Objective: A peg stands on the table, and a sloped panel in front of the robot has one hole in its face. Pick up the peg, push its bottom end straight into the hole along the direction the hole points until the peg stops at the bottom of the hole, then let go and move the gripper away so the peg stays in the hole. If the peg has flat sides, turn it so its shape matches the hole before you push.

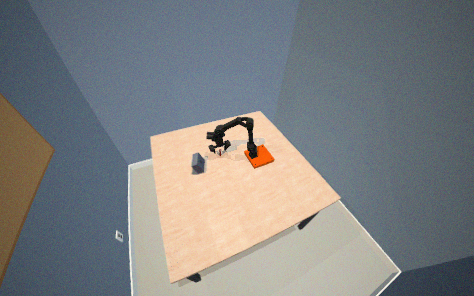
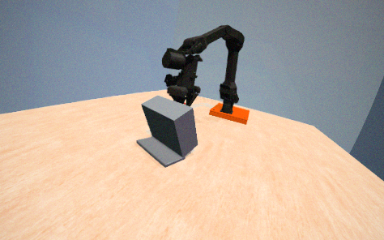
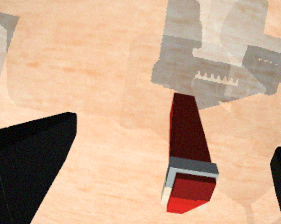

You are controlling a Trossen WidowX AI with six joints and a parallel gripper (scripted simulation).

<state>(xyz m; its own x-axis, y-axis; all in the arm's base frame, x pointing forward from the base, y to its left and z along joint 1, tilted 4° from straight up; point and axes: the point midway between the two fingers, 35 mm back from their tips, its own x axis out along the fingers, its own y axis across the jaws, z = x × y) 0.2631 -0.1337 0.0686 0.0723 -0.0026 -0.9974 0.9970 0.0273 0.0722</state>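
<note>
My gripper tip is 210 mm short of the grey sloped panel, 70 mm to the right of it and 20 mm below it. The rest, counted from my gripper tip: thin grey foot plate: 240 mm ahead, 60 mm to the left, 40 mm below; red peg: 10 mm above.
</note>
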